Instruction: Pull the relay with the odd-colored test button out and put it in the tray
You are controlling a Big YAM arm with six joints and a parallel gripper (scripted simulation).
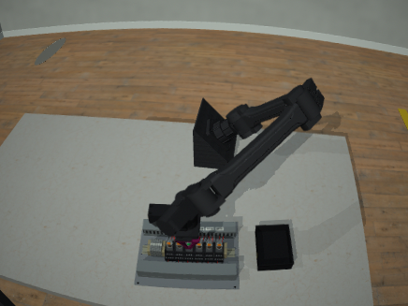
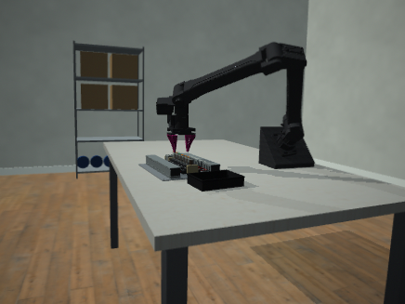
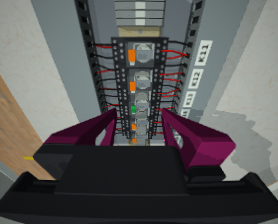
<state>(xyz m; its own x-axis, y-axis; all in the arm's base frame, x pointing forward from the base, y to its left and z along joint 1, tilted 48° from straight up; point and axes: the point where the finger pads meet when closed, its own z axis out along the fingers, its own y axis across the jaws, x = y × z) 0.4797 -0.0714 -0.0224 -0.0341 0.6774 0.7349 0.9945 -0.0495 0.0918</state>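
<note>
My hand is 30 mm above the relay. Also, from my hand: black tray (20 mm behind, 270 mm to the left, 70 mm below).
</note>
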